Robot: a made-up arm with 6 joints.
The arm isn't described. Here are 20 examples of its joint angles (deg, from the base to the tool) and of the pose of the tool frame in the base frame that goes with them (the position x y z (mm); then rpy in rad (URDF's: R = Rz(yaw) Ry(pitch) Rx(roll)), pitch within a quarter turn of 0, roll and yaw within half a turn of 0).
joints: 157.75 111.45 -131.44 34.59 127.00 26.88
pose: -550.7 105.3 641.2 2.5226 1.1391 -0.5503
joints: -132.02 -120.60 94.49 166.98 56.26 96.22
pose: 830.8 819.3 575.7 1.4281 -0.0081 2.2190
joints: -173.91 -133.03 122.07 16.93 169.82 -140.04
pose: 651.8 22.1 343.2 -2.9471 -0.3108 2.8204
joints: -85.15 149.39 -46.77 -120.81 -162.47 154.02
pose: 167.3 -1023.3 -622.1 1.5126 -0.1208 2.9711
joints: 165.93 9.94 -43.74 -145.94 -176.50 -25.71
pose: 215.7 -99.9 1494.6 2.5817 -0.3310 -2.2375
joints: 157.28 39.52 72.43 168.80 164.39 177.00
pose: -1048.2 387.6 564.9 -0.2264 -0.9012 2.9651
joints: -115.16 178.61 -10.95 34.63 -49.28 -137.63
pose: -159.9 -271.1 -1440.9 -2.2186 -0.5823 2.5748
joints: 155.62 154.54 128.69 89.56 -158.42 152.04
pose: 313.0 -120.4 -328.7 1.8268 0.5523 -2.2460
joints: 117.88 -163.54 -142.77 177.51 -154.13 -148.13
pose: -207.9 316.0 -178.0 -2.8392 -0.3869 -1.7345
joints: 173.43 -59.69 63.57 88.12 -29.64 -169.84
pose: 587.7 -27.8 1536.1 0.0232 0.5187 1.5889
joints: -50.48 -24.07 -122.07 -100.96 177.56 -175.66
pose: -405.4 542.3 330.3 -0.5750 0.1832 -2.2519
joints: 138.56 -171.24 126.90 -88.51 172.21 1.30
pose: 423.2 -396.9 -70.3 2.3598 0.0992 -2.3872
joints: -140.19 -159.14 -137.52 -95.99 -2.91 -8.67
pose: -439.0 -427.1 -66.6 -1.0953 -0.2512 2.1947
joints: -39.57 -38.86 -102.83 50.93 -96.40 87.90
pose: -742.2 504.8 87.9 1.9284 0.5365 0.1264
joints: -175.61 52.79 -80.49 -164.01 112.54 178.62
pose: -119.3 -7.7 1261.2 -2.9932 -0.7067 0.2467
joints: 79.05 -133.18 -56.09 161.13 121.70 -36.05
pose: -138.8 -281.8 -1028.6 0.6464 -0.6230 -2.3047
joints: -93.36 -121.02 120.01 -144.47 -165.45 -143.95
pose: 98.7 619.4 479.0 2.9896 0.2222 1.4874
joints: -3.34 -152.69 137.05 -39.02 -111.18 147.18
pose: -653.9 170.7 234.8 -2.3164 0.6423 0.2330
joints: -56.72 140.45 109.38 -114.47 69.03 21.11
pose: -259.5 220.2 -745.3 2.1579 -0.4987 -1.5320
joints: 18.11 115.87 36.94 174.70 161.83 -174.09
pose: 963.9 361.1 -707.9 -0.0586 -0.1503 0.5093
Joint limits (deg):
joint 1: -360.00..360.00
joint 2: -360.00..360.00
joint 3: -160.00..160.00
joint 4: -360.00..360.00
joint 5: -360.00..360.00
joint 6: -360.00..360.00
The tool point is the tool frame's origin. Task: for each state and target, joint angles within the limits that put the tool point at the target. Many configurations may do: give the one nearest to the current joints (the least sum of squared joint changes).
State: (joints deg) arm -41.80 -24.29 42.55 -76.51 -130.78 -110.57
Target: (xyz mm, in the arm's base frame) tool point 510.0 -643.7 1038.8
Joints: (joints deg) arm -62.00 8.01 75.47 -81.16 -136.02 -110.57
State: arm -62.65 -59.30 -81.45 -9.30 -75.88 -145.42
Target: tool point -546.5 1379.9 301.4
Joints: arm -65.87 -56.43 -44.88 -10.87 -61.34 -145.42
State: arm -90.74 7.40 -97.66 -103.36 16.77 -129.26
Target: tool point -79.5 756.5 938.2
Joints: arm -84.88 16.48 -104.55 -103.61 19.14 -129.26
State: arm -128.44 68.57 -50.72 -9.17 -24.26 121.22
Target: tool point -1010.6 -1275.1 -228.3
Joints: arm -130.09 119.71 -23.40 -9.35 -20.73 121.22
